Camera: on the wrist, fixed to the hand. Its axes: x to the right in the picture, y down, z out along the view.
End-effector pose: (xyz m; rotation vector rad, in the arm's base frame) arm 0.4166 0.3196 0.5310 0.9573 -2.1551 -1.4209
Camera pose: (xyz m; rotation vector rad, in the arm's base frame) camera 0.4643 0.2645 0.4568 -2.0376 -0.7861 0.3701
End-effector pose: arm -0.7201 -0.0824 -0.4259 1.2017 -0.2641 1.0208
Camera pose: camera -0.6516 -0.0465 -0.4955 0.2914 1.4937 -1.5537
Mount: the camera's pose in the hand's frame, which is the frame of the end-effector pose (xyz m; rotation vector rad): 0.0103 -0.0972 -0.0356 0.1103 0.2590 -3.0760
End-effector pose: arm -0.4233 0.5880 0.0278 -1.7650 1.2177 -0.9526
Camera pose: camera -0.4159 0.5954 0.1313 1.1488 1.6838 1.2028
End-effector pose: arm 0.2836 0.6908 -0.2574 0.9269 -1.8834 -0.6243
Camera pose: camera 0.3456 0.6238 -0.3072 -2.2730 -1.0787 1.1353
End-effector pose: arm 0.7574 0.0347 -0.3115 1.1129 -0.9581 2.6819
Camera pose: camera 0.7574 0.1315 -0.2735 0.5183 0.8079 0.0478
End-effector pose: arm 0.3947 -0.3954 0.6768 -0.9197 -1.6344 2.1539
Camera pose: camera 0.3951 -0.3317 0.7591 1.0660 -0.6286 -0.2751
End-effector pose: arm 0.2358 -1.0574 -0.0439 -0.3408 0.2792 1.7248
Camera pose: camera 0.3323 -1.0439 -0.0804 -0.3610 -0.1420 -1.3568
